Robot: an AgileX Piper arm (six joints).
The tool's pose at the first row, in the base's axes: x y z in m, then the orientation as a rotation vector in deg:
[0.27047, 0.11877, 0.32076, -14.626, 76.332, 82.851]
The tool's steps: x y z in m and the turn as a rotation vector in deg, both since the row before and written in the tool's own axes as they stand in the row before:
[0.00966, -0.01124, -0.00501, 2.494, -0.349, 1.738]
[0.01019, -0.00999, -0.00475, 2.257, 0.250, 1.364]
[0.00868, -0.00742, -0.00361, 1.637, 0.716, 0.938]
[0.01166, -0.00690, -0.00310, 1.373, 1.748, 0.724]
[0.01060, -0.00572, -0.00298, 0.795, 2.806, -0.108]
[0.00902, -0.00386, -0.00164, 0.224, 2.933, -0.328]
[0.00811, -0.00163, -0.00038, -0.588, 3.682, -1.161]
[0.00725, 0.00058, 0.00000, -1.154, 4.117, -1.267]
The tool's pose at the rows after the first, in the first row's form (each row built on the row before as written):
[0.27327, 0.11742, 0.30543, -11.620, 78.282, 82.521]
[0.27430, 0.11687, 0.29044, -9.440, 80.423, 82.052]
[0.27408, 0.11694, 0.27847, -8.277, 82.387, 81.698]
[0.27210, 0.11907, 0.26488, -8.179, 84.952, 81.455]
[0.26942, 0.12072, 0.25288, -9.820, 87.761, 81.074]
[0.26672, 0.12269, 0.24351, -12.084, 90.211, 80.940]
[0.26347, 0.12554, 0.23645, -16.049, 92.435, 80.838]
[0.25922, 0.12856, 0.23138, -20.801, 94.537, 81.079]

